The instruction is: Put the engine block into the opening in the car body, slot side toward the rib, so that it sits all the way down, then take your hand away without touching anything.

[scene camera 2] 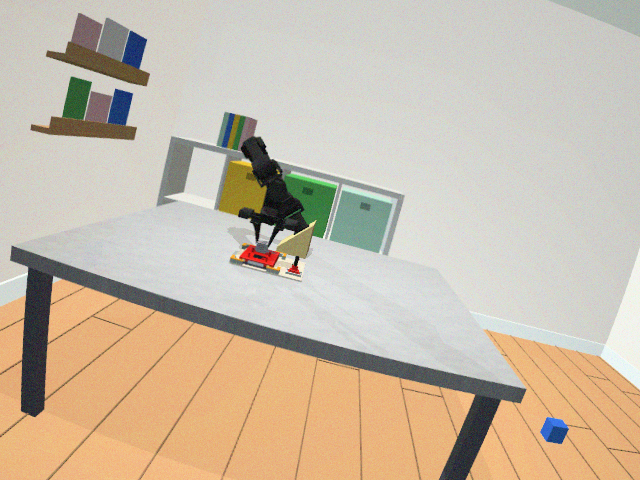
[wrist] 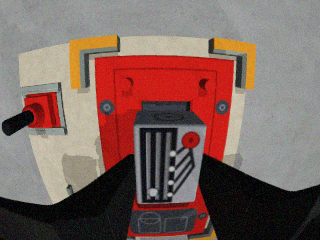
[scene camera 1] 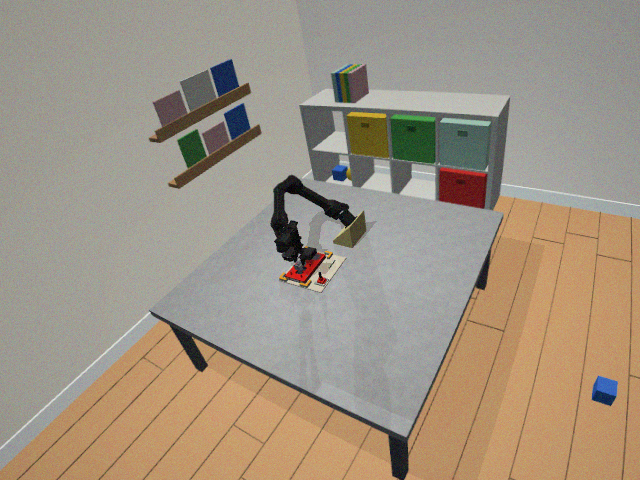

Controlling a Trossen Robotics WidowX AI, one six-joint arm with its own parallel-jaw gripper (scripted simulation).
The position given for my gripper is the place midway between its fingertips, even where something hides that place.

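Engine block (wrist: 169, 145), carried by my gripper (scene camera 2: 262, 245) (wrist: 166, 161). Red car body (wrist: 125, 85) visible. Beige base plate (wrist: 69, 157) visible too.
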